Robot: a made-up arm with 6 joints. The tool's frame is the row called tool.
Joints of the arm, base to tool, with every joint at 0 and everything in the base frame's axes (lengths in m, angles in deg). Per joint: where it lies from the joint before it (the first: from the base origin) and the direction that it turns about. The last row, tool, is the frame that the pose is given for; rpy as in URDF.
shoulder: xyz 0.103 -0.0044 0.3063 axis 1 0 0
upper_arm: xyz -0.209 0.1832 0.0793 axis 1 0 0
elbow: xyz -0.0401 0.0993 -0.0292 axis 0 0 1
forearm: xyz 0.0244 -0.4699 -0.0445 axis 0 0 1
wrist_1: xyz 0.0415 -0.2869 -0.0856 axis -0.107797 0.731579 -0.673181
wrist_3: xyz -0.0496 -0.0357 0.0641 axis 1 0 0
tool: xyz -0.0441 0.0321 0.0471 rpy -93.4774 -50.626 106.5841
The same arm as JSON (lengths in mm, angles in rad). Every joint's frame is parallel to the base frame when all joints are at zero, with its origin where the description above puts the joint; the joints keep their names.
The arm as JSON. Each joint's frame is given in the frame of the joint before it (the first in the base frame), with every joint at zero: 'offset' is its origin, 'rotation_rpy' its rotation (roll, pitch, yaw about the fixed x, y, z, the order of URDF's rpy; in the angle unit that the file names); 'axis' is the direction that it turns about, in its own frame. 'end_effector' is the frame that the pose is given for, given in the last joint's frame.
{
  "length_unit": "mm",
  "angle_unit": "rad",
  "chain": [
    {
      "id": "shoulder",
      "offset": [
        103.0,
        -4.4,
        306.3
      ],
      "rotation_rpy": [
        0.0,
        0.0,
        0.0
      ],
      "axis": "+x"
    },
    {
      "id": "upper_arm",
      "offset": [
        -209.0,
        183.2,
        79.3
      ],
      "rotation_rpy": [
        0.0,
        0.0,
        0.0
      ],
      "axis": "+x"
    },
    {
      "id": "elbow",
      "offset": [
        -40.1,
        99.3,
        -29.2
      ],
      "rotation_rpy": [
        0.0,
        0.0,
        0.0
      ],
      "axis": "+z"
    },
    {
      "id": "forearm",
      "offset": [
        24.4,
        -469.9,
        -44.5
      ],
      "rotation_rpy": [
        0.0,
        0.0,
        0.0
      ],
      "axis": "+z"
    },
    {
      "id": "wrist_1",
      "offset": [
        41.5,
        -286.9,
        -85.6
      ],
      "rotation_rpy": [
        0.0,
        0.0,
        0.0
      ],
      "axis": [
        -0.107797,
        0.731579,
        -0.673181
      ]
    },
    {
      "id": "wrist_3",
      "offset": [
        -49.6,
        -35.7,
        64.1
      ],
      "rotation_rpy": [
        0.0,
        0.0,
        0.0
      ],
      "axis": "+x"
    }
  ],
  "end_effector": {
    "offset": [
      -44.1,
      32.1,
      47.1
    ],
    "rotation_rpy": [
      -1.6315,
      -0.8836,
      1.8602
    ]
  }
}

